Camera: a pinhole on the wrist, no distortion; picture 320 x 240 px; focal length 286.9 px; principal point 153.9 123.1 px. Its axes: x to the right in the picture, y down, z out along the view. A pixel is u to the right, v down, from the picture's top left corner.
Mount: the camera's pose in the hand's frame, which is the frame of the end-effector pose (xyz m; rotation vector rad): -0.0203 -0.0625 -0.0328 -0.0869 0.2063 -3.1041
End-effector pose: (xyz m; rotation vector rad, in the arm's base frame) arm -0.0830 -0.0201 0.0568 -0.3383 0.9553 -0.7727
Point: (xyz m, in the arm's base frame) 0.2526 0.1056 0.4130
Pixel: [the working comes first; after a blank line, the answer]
In the camera's frame: 0.1938 -0.1615 0.4728

271.5 25.1
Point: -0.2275 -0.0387 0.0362
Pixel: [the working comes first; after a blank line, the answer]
In the camera's frame: -0.0019 0.0148 -0.0963

behind the camera
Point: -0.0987 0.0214 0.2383
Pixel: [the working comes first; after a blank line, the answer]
In the camera's frame: 0.1311 0.0013 0.1115

outside the picture
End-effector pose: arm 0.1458 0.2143 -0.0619 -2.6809 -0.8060 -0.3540
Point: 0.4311 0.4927 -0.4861
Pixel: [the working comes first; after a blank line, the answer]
In the camera's frame: -0.2236 -0.1697 0.5610

39.6 36.3
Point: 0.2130 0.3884 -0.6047
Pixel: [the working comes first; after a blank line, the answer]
In the camera's frame: 0.0445 -0.1674 0.5866

175.7 41.2
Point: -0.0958 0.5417 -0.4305
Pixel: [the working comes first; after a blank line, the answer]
In the camera's frame: 0.1665 0.1826 0.4779

253.8 232.7
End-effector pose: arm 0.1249 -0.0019 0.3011 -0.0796 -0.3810 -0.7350
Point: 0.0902 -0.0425 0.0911
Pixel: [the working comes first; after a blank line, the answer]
In the camera's frame: 0.0456 0.0235 -0.1606

behind the camera
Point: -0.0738 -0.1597 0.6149
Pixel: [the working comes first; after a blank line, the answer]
In the camera's frame: -0.0768 0.1219 0.3782

95.6 215.6
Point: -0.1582 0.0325 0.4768
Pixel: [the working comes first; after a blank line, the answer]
In the camera's frame: 0.1472 0.0473 0.2924

298.4 169.5
